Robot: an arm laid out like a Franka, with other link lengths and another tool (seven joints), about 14 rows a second.
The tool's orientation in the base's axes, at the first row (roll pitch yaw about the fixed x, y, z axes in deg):
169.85 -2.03 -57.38
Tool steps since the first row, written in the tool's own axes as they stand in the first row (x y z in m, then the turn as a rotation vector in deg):
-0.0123 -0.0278 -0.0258 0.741 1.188 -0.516
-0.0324 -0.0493 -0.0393 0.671 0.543 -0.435
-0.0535 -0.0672 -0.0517 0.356 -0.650 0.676
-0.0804 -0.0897 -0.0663 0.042 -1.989 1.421
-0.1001 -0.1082 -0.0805 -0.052 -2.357 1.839
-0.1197 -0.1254 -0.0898 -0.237 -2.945 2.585
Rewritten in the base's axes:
0.0199 0.0282 0.0200 -0.523 -1.184 0.743
0.0287 0.0581 0.0288 -0.034 -0.796 0.547
0.0338 0.0868 0.0371 0.645 -0.042 -0.767
0.0400 0.1230 0.0466 1.494 0.833 -1.747
0.0466 0.1511 0.0566 1.696 1.053 -2.226
0.0515 0.1778 0.0620 1.989 1.425 -3.070

